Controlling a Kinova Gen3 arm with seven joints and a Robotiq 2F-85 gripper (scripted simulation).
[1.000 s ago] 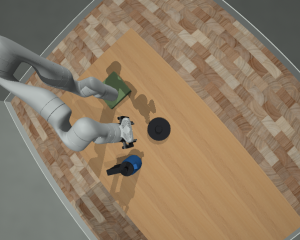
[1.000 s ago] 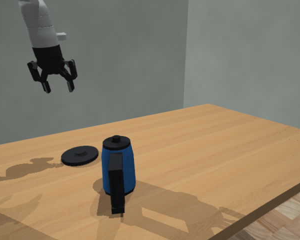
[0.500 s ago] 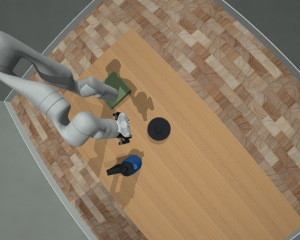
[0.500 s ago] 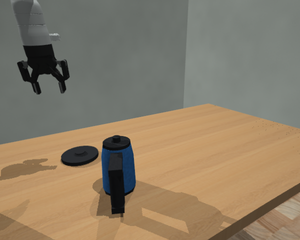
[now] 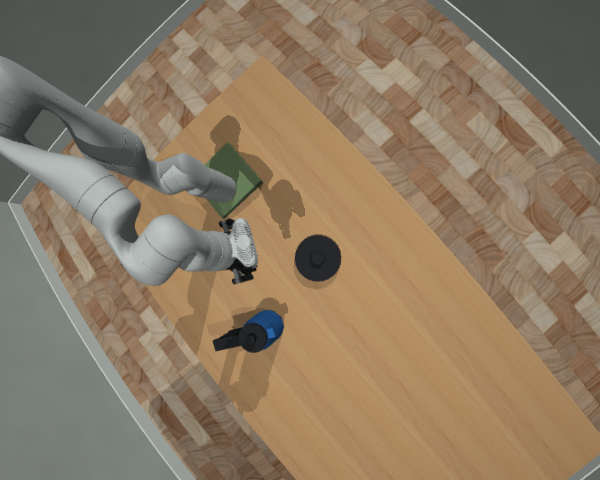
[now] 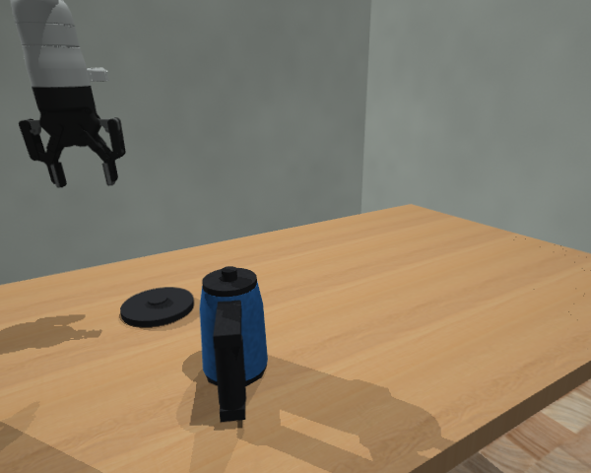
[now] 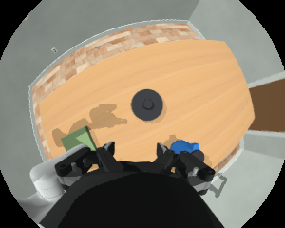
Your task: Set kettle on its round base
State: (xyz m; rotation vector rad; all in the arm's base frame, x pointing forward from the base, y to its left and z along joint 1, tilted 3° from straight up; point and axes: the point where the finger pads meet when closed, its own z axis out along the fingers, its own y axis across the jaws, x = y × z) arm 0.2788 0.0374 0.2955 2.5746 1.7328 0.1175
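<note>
The blue kettle is 16 cm ahead of my hand, 21 cm to the right of it and 22 cm below it. From my hand the other things lie so: black round base (9 cm ahead, 9 cm to the left, 30 cm below).
</note>
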